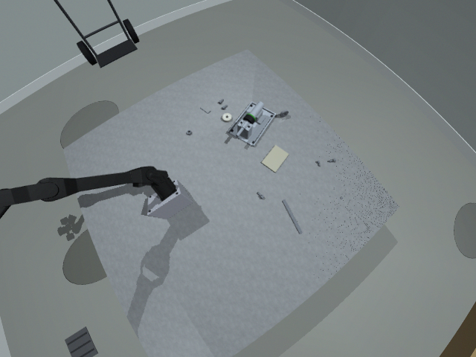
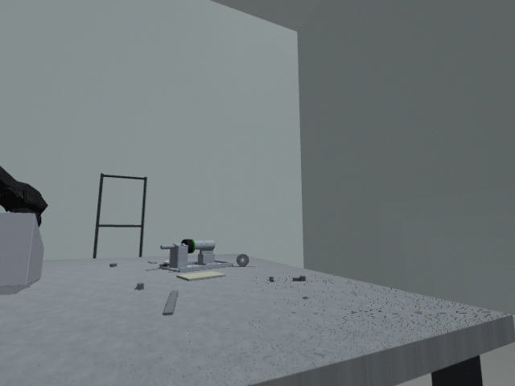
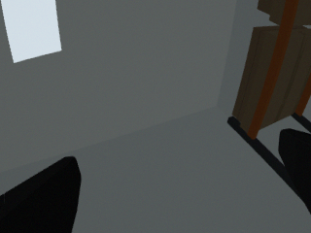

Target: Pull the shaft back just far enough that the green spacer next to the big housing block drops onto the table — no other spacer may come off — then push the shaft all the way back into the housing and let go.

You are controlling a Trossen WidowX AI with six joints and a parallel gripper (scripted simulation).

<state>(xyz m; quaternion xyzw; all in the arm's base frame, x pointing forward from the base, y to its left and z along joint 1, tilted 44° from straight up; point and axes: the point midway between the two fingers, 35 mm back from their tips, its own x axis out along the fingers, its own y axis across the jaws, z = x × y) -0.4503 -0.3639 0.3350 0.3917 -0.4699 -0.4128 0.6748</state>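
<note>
The grey shaft is 85 cm ahead of my gripper tip, 12 cm to the left of it and 62 cm below it. Round my gripper tip: green spacer: 88 cm ahead, 12 cm to the left, 62 cm below; then grey bar: 73 cm ahead, 33 cm to the right, 69 cm below; then dark spacer: 85 cm ahead, 12 cm to the left, 62 cm below.
</note>
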